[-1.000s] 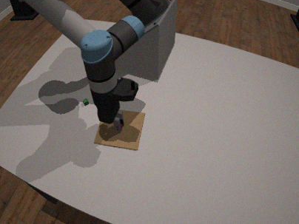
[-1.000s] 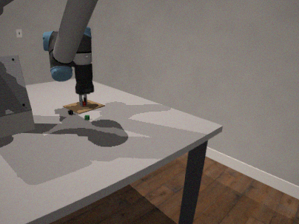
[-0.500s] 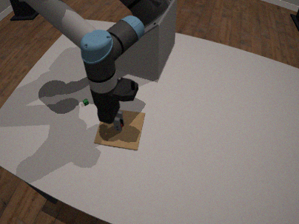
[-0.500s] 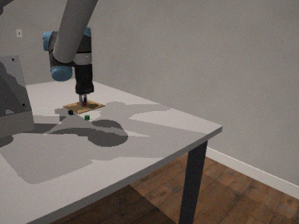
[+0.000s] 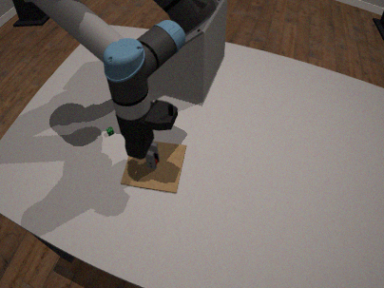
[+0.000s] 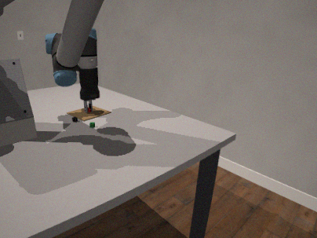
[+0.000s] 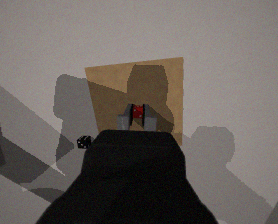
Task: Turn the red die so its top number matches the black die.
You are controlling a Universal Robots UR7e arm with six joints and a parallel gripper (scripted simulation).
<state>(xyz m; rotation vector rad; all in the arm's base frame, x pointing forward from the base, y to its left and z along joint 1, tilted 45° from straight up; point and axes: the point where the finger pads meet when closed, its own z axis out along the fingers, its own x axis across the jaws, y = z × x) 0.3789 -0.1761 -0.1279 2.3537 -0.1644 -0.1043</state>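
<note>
My gripper is now 10 mm above the red die. Also, from my hand: green die 150 mm to the right, 70 mm behind, 20 mm below; black die 90 mm behind, 50 mm to the right, 20 mm below; tan mat 20 mm below.
</note>
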